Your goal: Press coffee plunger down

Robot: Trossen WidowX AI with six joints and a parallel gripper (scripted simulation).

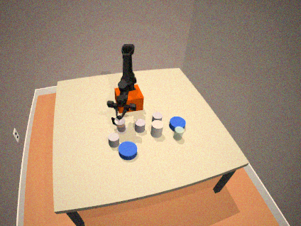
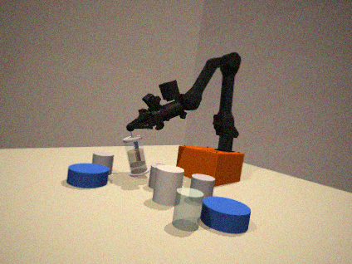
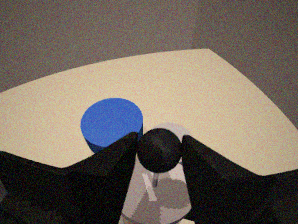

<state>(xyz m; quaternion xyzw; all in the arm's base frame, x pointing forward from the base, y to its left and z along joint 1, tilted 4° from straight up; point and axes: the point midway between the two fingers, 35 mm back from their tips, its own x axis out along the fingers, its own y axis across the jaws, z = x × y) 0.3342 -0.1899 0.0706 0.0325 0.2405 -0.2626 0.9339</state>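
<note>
Now: gripper tip 4 cm past the coffee press, 1 cm to the right of it and 8 cm above it.
</note>
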